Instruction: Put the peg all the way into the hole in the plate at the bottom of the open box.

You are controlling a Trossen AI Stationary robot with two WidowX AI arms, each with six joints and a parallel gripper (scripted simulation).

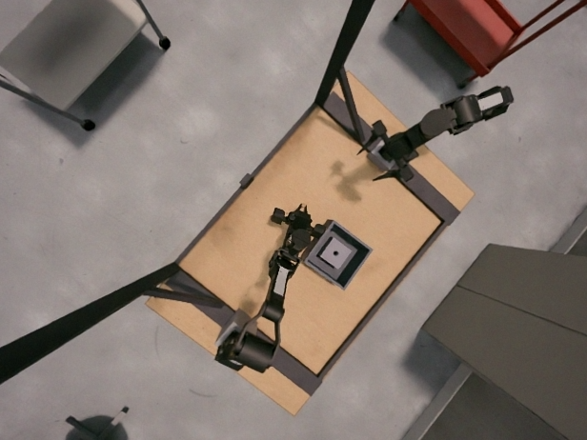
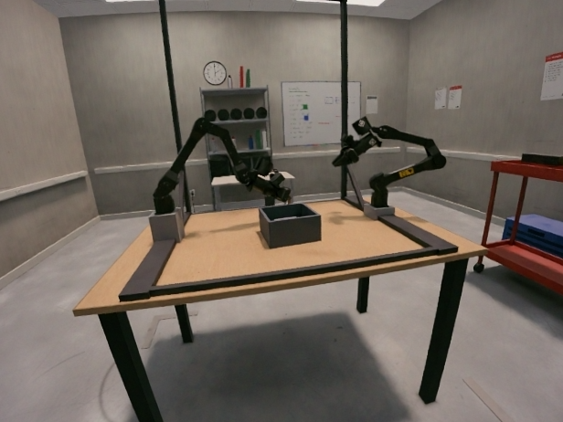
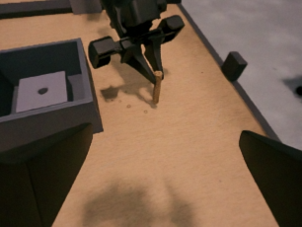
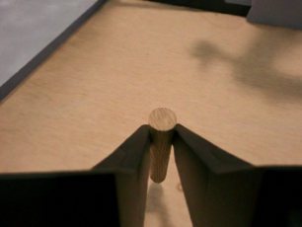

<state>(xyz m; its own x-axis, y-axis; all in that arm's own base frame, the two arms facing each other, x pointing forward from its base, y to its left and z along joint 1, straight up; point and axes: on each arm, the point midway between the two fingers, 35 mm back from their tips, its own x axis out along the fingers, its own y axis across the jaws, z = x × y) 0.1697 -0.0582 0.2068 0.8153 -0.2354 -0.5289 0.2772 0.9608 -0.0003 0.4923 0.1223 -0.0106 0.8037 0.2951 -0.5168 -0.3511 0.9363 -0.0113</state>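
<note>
My right gripper is now 210 mm short of the light grey plate, 30 mm to the left of it and 60 mm above it. Also, from my right hand: dark frame strip (510 mm ahead, 40 mm to the right, 100 mm below); box (210 mm ahead, 30 mm to the right, 80 mm below); wooden peg (10 mm behind, 20 mm to the left, 40 mm below).
</note>
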